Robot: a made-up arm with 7 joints. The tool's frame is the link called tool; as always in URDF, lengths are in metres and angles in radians.
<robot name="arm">
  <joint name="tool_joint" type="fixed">
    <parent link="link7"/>
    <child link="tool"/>
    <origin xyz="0 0 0"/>
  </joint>
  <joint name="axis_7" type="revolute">
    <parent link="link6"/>
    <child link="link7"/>
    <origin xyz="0 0 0"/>
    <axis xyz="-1 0 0"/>
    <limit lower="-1.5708" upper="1.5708" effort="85" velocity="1.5"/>
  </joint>
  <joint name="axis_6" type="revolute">
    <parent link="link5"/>
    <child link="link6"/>
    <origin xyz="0 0 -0.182"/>
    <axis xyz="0 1 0"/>
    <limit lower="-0.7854" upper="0.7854" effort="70" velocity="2.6"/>
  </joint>
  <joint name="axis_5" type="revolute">
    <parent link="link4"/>
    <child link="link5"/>
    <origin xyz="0 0 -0.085"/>
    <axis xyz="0 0 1"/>
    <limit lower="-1.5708" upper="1.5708" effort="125" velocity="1.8"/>
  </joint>
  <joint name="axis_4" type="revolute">
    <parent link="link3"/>
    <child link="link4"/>
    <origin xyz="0 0 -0.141"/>
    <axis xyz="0 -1 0"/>
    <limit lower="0" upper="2.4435" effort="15" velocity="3.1"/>
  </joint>
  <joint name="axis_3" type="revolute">
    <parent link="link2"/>
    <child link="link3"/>
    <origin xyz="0 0 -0.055"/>
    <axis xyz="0 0 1"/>
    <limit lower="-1.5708" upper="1.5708" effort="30" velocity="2.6"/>
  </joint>
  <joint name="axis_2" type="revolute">
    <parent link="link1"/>
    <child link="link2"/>
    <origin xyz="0 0.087 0"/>
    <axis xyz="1 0 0"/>
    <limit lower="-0.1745" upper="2" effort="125" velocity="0.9"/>
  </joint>
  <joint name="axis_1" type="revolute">
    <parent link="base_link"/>
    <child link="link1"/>
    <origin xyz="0 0.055 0"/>
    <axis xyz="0 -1 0"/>
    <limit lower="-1.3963" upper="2" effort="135" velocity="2.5"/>
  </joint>
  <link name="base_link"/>
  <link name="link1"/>
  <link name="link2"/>
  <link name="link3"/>
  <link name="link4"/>
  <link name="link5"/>
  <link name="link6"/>
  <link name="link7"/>
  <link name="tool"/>
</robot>
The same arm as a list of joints. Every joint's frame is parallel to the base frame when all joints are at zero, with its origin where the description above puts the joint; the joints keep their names.
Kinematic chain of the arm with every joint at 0, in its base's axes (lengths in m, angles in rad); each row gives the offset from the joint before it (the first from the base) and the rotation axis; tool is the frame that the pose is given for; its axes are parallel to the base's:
axis_1: xyz 0 0.055 0 axis -y
axis_2: xyz 0 0.087 0 axis +x
axis_3: xyz 0 0 -0.055 axis +z
axis_4: xyz 0 0 -0.141 axis -y
axis_5: xyz 0 0 -0.085 axis +z
axis_6: xyz 0 0 -0.182 axis +y
axis_7: xyz 0 0 0 axis -x
tool: xyz 0 0 0
Joint limits (rad, base to tool): -1.3963..2 -0.1745..2 -1.5708..1.5708 0..2.4435 -1.5708..1.5708 -0.7854..0.7854 -1.5708..1.5708

